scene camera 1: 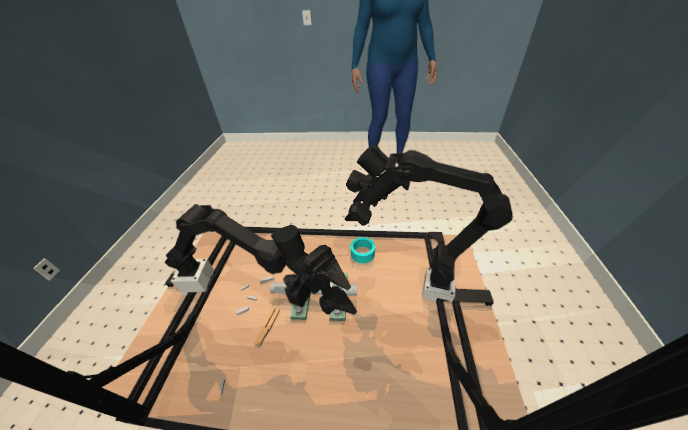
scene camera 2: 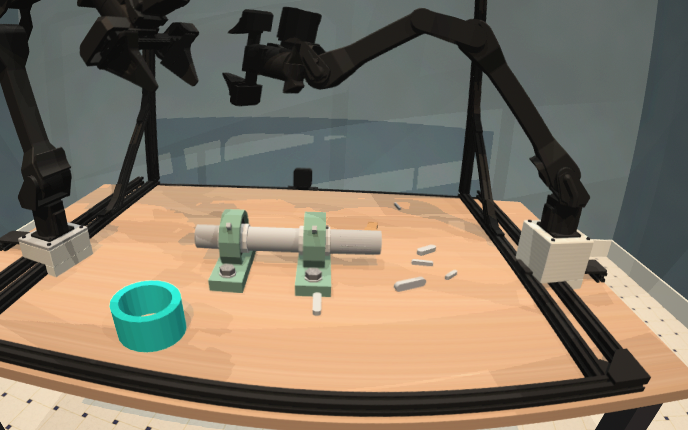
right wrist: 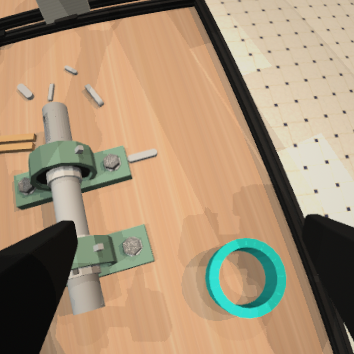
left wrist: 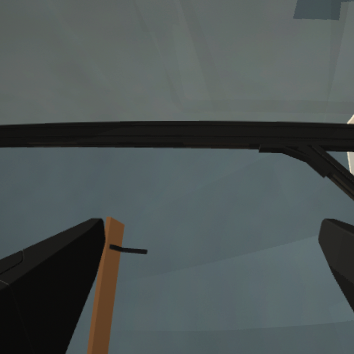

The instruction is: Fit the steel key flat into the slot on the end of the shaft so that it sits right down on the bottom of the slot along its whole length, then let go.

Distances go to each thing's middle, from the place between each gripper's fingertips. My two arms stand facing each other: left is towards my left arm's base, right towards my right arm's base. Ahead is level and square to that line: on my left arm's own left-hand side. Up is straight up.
Right now the grey steel shaft [scene camera 2: 272, 239] is 220 mm ahead of my left hand, 150 mm to the left of it and 310 mm below it. Round my left hand: teal ring [scene camera 2: 152, 333] (420 mm ahead, 20 mm to the right, 330 mm below).
The teal ring is 80 mm ahead of my right hand, 40 mm to the right of it and 280 mm below it. Round my right hand: grey steel shaft: 120 mm behind, 130 mm to the left, 260 mm below.
